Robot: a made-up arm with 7 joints.
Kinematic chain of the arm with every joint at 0, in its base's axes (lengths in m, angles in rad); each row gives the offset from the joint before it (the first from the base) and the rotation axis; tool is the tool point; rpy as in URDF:
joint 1: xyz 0 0 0.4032 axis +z
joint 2: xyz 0 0 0 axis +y
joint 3: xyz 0 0 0.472 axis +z
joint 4: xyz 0.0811 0 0 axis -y
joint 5: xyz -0.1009 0 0.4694 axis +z
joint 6: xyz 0 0 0 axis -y
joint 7: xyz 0.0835 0 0 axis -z
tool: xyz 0 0 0 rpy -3.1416 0 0
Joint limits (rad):
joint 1: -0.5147..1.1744
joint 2: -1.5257..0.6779
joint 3: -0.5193..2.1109
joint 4: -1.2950..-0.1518
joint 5: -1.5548..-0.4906
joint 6: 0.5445..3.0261
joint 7: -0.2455..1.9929
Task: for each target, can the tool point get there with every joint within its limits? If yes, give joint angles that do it. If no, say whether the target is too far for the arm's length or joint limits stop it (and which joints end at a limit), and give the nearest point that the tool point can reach.
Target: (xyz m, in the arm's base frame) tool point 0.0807 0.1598 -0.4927
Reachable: no: joint limits stop it (at a limit: joint 1, joint 2, joint 3, joint 4, joint 5, joint 6) | nearest point -0.4265 0.6988 0.0996 | short by 0.948 m
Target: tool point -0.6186 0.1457 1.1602
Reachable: yes | joints 0.2902 -0.9500 0.6942 -0.8940 -1.4666 2.2858 0.5364
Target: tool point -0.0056 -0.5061 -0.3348
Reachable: no: joint limits stop it (at a limit: joint 1, joint 2, joint 3, joint 4, joint 5, joint 6) | nearest point -0.6436 -0.5060 0.0996 | short by 0.772 m
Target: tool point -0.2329 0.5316 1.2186
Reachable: yes | joints -0.2820 -0.3611 1.7258 -0.8891 -1.0795 1.4350 1.2911
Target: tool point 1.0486 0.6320 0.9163
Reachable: no: too far | nearest point 0.7781 0.4690 0.8446 | short by 0.324 m
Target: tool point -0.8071 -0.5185 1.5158
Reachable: no: too far | nearest point -0.5726 -0.3678 1.1925 | short by 0.427 m
